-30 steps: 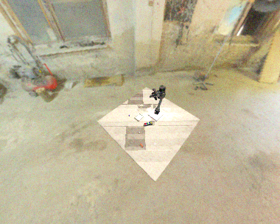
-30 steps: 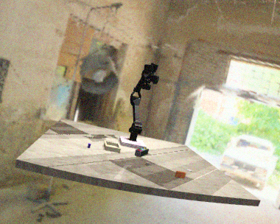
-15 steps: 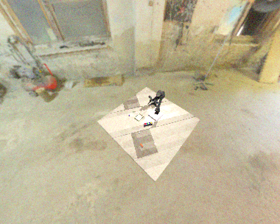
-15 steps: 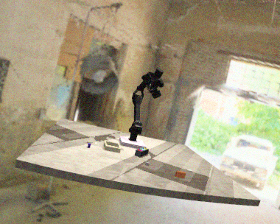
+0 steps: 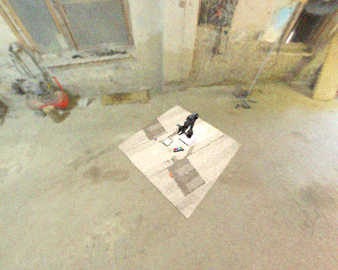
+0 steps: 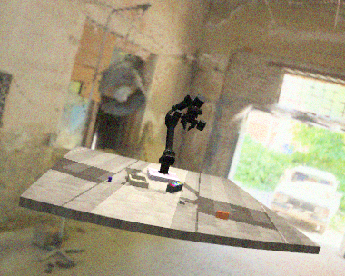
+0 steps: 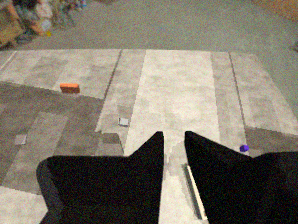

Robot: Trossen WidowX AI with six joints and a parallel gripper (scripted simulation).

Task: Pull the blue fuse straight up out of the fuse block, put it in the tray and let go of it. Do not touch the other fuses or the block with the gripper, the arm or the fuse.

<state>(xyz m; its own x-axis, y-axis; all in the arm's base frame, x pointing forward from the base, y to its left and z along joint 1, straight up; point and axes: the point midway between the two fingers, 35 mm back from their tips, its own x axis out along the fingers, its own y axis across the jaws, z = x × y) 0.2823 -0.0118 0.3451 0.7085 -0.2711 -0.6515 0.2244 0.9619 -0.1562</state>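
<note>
The blue fuse is 50 mm behind my gripper tip, 50 mm to the left of it and 330 mm below it. From my gripper tip the other things lie so: purple fuse: 10 mm to the left, 330 mm below; then green fuse: 20 mm behind, 20 mm to the left, 330 mm below; then red fuse: 10 mm ahead, 10 mm to the right, 330 mm below.
</note>
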